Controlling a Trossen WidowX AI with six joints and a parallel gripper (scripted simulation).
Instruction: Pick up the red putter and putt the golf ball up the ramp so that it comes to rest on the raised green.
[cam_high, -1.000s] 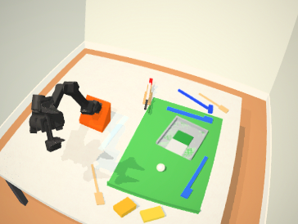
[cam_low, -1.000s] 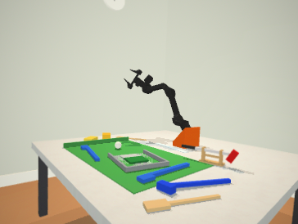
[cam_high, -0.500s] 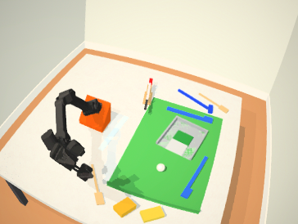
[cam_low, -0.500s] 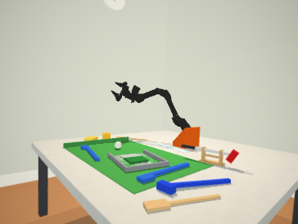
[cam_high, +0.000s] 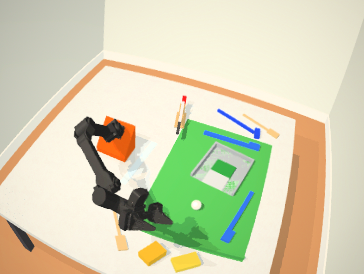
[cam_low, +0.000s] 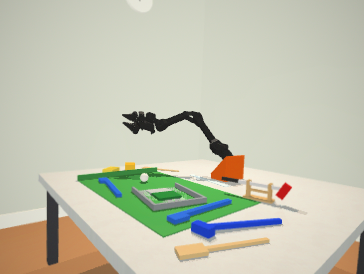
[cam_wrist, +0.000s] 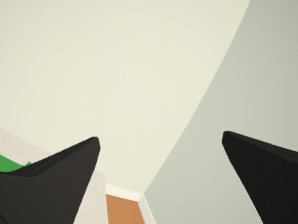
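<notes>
Right now my gripper tip is 280 mm past the red putter, 800 mm to the right of it and 270 mm above it. Round my gripper tip: wooden rack (280 mm behind, 810 mm to the left, 290 mm below); green mat (20 mm ahead, 500 mm to the left, 330 mm below); white golf ball (330 mm to the left, 300 mm below).
</notes>
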